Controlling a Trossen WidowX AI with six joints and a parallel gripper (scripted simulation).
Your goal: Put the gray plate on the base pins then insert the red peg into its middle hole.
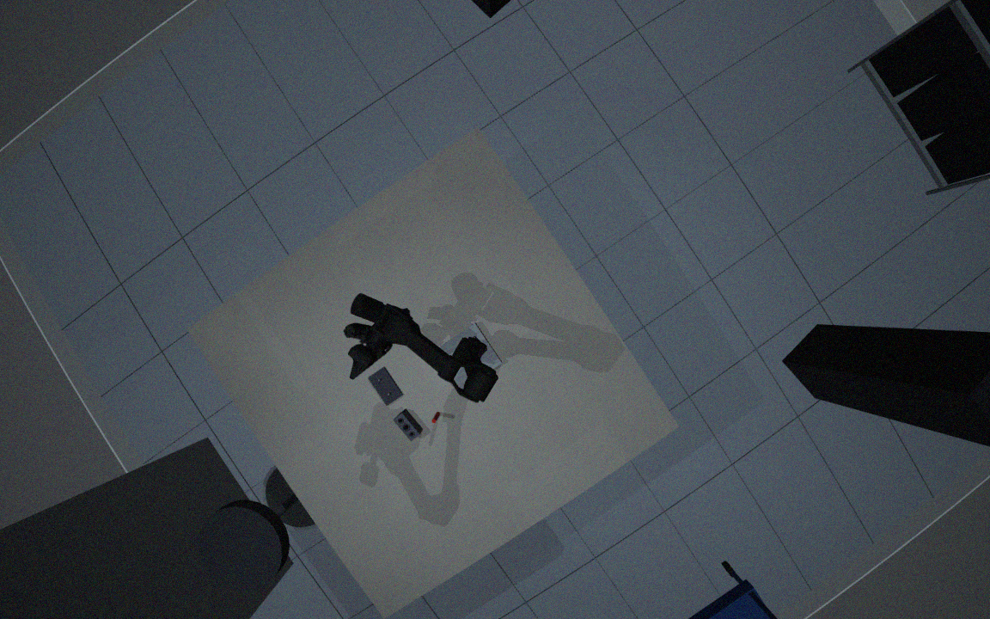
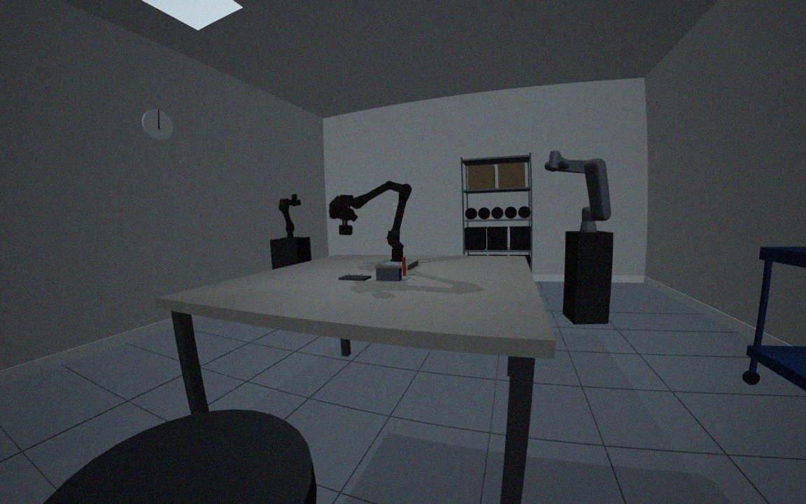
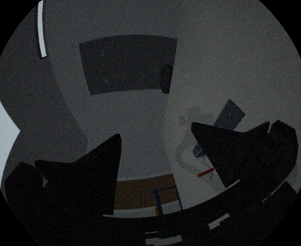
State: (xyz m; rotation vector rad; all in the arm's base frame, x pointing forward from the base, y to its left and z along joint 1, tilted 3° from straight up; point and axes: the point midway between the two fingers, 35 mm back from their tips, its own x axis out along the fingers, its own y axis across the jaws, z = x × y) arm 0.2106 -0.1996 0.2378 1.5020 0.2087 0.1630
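The gray plate lies 23 cm below my gripper tip, 22 cm to the left of it and 10 cm ahead of it. From my gripper tip the other things lie so: red peg (26 cm to the left, 23 cm below, 1 cm ahead).
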